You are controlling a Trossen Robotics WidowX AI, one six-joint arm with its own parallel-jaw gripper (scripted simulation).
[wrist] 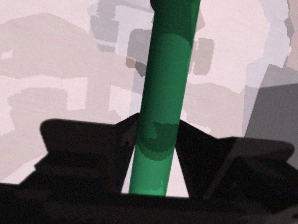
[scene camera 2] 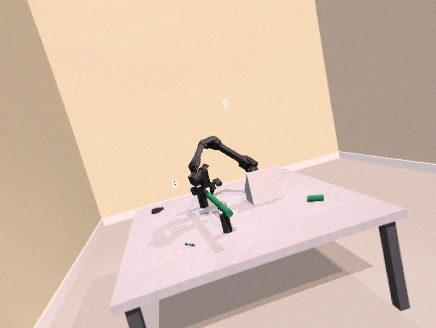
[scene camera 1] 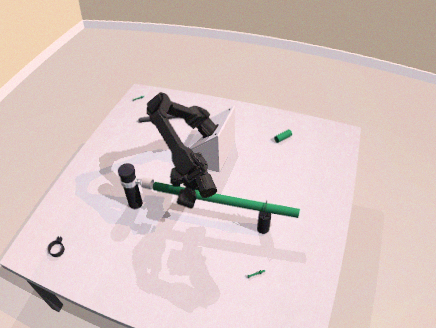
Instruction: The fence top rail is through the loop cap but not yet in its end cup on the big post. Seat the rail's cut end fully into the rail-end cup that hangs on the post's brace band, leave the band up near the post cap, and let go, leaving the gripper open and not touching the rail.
Scene:
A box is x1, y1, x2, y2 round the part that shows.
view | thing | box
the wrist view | my gripper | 0, 112, 297, 223
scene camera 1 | green top rail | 153, 182, 299, 217

